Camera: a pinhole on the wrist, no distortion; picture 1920 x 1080 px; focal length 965.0 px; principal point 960.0 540.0 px. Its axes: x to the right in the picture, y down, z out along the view. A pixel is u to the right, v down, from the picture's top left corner.
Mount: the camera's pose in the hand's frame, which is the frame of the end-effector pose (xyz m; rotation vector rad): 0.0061 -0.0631 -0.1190 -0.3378 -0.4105 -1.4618
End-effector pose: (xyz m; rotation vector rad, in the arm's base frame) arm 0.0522 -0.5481 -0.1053 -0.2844 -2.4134 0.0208
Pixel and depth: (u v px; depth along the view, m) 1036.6 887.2 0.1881
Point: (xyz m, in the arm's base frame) -0.0271 -0.5157 -0.1089
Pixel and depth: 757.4 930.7 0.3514
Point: -0.1067 -0.3409 -0.1654
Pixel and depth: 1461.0 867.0 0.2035
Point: -0.0822 -0.5822 -0.1407
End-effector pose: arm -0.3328 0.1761 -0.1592 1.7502 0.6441 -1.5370
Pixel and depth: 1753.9 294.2 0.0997
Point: -0.4100 0.2299 -0.1563
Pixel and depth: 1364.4 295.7 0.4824
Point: -0.6281 -0.1039 -0.0500
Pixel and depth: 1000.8 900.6 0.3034
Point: -0.3585 -0.0024 -0.2509
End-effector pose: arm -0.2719 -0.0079 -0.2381 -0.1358 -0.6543 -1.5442
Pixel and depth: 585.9 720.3 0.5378
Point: -0.0005 0.0866 0.1260
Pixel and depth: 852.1 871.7 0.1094
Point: -0.2662 -0.0521 -0.2430
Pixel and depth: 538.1 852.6 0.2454
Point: -0.1503 -0.0307 -0.1189
